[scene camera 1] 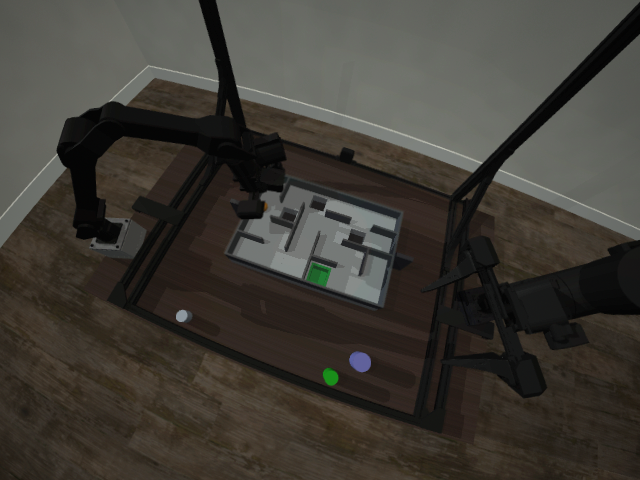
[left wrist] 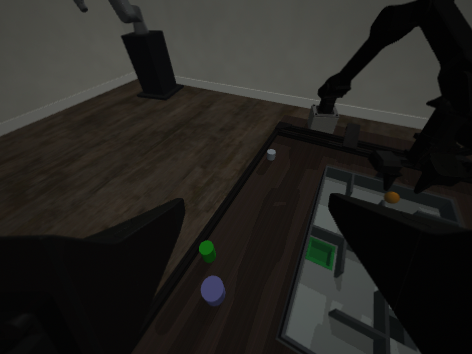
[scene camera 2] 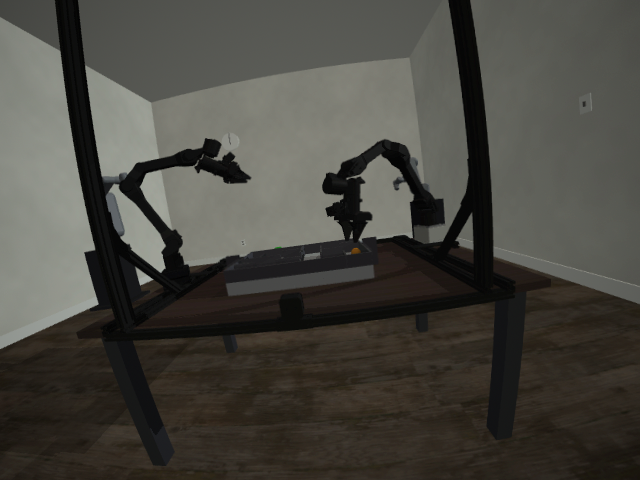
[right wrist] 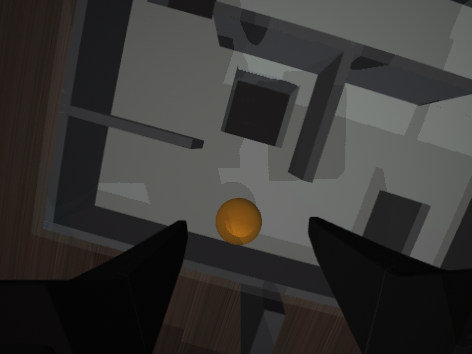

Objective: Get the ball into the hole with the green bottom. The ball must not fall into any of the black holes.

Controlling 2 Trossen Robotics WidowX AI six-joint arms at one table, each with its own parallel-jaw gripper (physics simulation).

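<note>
The orange ball (scene camera 1: pixel 265 206) (scene camera 2: pixel 355 251) (left wrist: pixel 391 197) (right wrist: pixel 238 221) rests on the floor of the grey walled maze (scene camera 1: pixel 343 296) (scene camera 2: pixel 299 270) (right wrist: pixel 87 155), near its end wall at the picture's left in scene camera 1. The green-bottomed hole (scene camera 1: pixel 318 275) (left wrist: pixel 320 252) lies by the maze's long front wall. A black hole (scene camera 1: pixel 288 213) (right wrist: pixel 257 112) is close to the ball. My right gripper (scene camera 2: pixel 351 239) (left wrist: pixel 399 191) (right wrist: pixel 247 226) is open, pointing down just above the ball's end. My left gripper (scene camera 1: pixel 433 325) (scene camera 2: pixel 249 178) (left wrist: pixel 255 202) is open, raised away from the maze.
Two more black holes (scene camera 1: pixel 317 202) (scene camera 1: pixel 356 236) and several inner walls divide the maze. A tab (right wrist: pixel 265 310) (scene camera 1: pixel 408 261) sticks out at each end. A purple cylinder (scene camera 1: pixel 360 361) (left wrist: pixel 213 290), a green cylinder (scene camera 1: pixel 330 376) (left wrist: pixel 207 251) and a white cylinder (scene camera 1: pixel 183 315) (left wrist: pixel 271 154) stand near the table edge.
</note>
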